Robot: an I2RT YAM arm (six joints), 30 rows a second.
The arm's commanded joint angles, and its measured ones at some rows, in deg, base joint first. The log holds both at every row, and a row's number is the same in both.
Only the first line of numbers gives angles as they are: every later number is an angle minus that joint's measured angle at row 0.
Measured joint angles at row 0:
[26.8 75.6 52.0 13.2 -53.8 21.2]
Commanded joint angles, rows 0 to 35:
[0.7 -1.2 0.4 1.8 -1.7 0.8]
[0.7 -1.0 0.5 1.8 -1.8 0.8]
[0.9 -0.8 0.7 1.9 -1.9 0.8]
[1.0 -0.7 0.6 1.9 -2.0 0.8]
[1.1 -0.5 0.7 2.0 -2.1 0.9]
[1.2 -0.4 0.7 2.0 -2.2 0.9]
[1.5 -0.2 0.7 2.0 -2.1 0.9]
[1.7 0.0 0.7 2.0 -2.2 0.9]
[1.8 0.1 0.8 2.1 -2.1 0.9]
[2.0 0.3 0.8 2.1 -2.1 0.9]
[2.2 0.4 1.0 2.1 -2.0 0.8]
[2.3 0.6 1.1 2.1 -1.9 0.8]
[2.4 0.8 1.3 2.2 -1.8 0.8]
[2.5 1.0 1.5 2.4 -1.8 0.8]
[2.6 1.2 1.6 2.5 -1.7 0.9]
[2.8 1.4 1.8 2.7 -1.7 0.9]
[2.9 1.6 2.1 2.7 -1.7 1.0]
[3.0 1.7 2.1 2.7 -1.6 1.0]
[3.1 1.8 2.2 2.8 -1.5 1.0]
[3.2 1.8 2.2 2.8 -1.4 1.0]
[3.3 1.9 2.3 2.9 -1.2 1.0]
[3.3 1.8 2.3 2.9 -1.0 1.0]
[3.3 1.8 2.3 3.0 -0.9 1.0]
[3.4 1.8 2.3 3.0 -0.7 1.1]
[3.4 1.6 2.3 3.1 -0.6 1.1]
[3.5 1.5 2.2 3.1 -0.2 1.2]
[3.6 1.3 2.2 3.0 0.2 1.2]
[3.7 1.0 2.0 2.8 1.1 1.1]
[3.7 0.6 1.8 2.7 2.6 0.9]
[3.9 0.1 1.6 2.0 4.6 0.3]
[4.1 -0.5 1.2 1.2 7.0 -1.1]
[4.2 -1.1 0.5 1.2 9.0 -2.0]
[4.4 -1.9 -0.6 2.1 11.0 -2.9]
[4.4 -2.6 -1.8 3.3 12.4 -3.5]
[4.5 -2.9 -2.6 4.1 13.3 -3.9]
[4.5 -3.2 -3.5 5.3 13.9 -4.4]
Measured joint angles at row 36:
[4.4 -1.1 -1.5 1.8 8.1 -1.8]
